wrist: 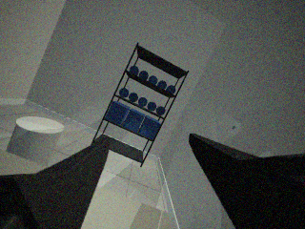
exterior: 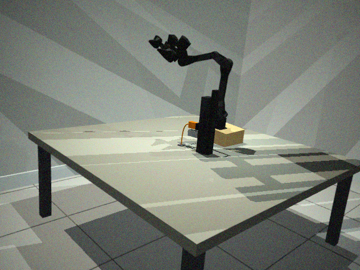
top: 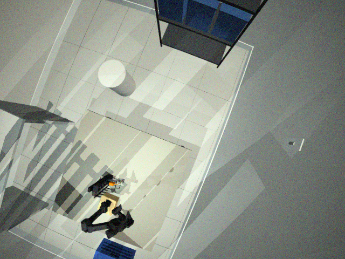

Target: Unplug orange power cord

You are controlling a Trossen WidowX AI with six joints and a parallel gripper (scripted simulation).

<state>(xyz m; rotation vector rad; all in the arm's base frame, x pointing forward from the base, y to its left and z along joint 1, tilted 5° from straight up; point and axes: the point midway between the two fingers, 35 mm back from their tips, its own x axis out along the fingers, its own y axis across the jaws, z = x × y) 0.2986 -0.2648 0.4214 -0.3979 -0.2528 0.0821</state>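
Right now the orange plug is 38 cm below my gripper tip, 27 cm to the left of it and 11 cm behind it.
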